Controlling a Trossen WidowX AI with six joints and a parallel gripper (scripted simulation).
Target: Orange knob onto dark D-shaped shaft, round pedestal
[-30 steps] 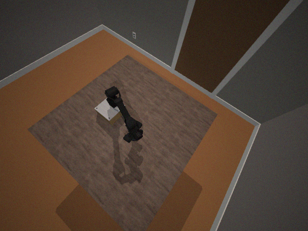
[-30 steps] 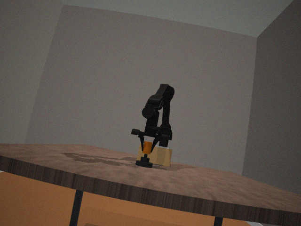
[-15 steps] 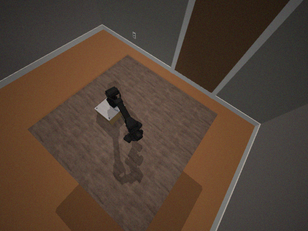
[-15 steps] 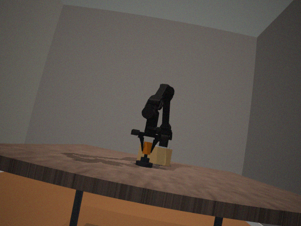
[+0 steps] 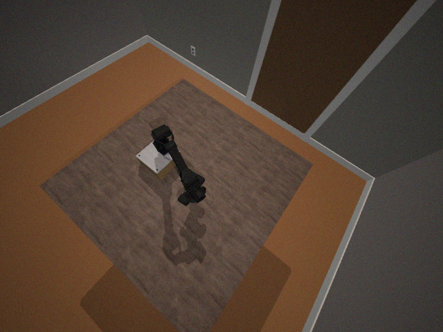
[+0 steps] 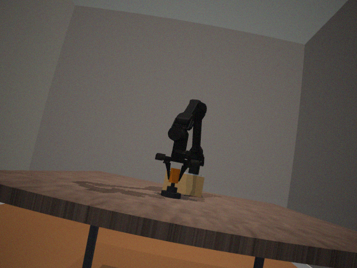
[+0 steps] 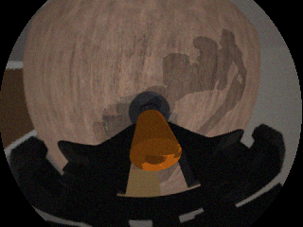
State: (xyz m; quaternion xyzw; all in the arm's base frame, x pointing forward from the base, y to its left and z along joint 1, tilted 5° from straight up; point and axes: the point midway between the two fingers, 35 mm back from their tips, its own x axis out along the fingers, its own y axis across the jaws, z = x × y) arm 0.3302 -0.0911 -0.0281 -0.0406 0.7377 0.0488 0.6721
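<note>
Right now the orange knob is 20 mm above my gripper tip. Also, from my gripper tip: pedestal 40 mm below.
</note>
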